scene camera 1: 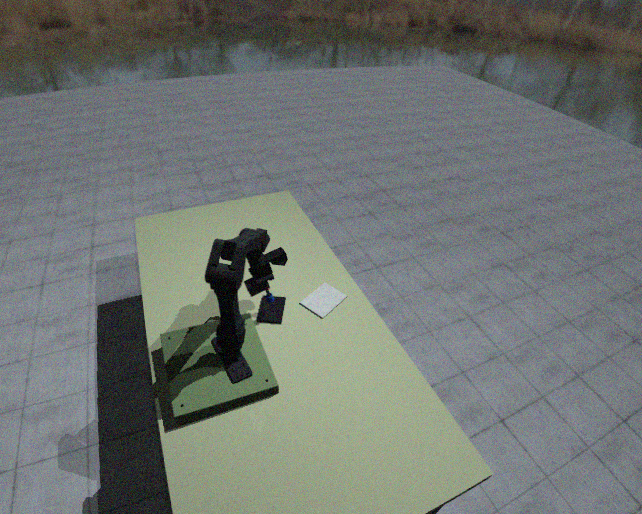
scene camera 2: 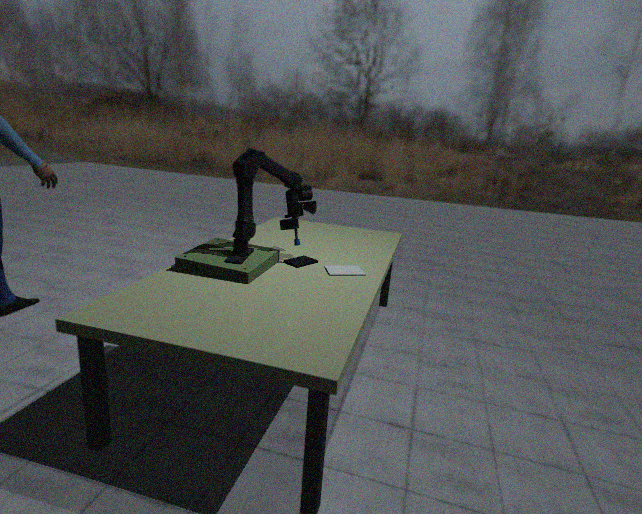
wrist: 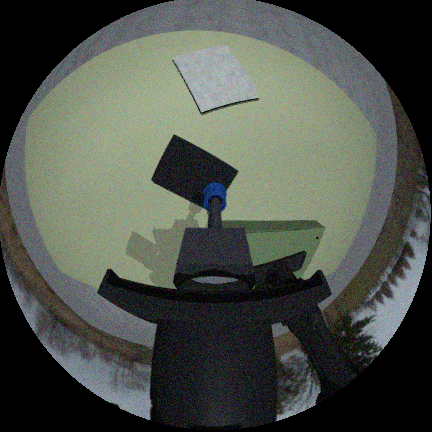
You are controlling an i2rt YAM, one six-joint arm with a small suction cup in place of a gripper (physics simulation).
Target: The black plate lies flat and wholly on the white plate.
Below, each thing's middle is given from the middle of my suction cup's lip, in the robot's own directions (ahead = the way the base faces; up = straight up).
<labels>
Right now my suction cup is 2 cm short of the black plate point(wrist: 184, 168), 3 cm to the right of it and 10 cm above it. Also, from my suction cup: white plate point(scene camera 1: 324, 299): 23 cm ahead, 3 cm to the right, 10 cm below.
</labels>
